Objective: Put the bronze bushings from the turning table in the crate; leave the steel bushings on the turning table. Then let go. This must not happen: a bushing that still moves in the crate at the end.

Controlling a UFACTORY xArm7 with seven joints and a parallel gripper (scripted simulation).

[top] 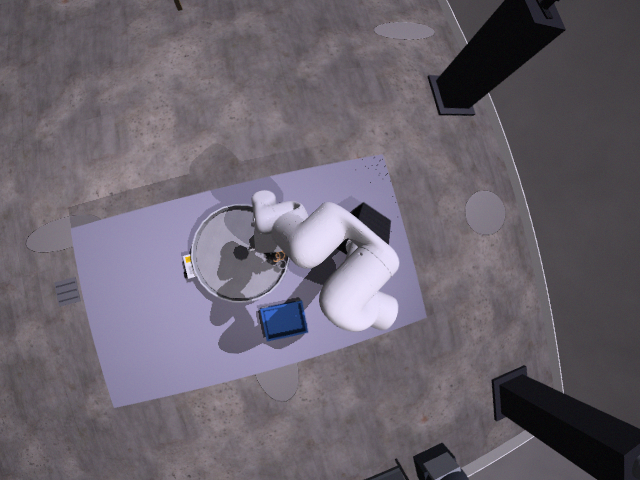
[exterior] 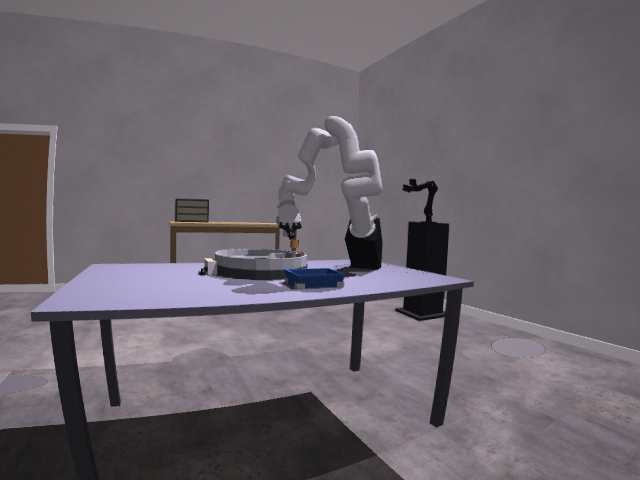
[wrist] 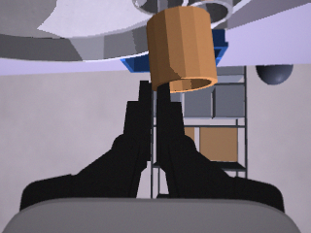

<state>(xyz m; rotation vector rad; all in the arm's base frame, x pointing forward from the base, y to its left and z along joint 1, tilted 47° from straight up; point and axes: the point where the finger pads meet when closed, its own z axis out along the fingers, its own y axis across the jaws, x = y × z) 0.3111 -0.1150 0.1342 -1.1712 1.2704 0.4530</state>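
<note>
Right now my hand is 290 mm to the right of the blue crate and 150 mm above it. Round my hand: round grey turning table (130 mm ahead, 40 mm to the right, 120 mm below).
</note>
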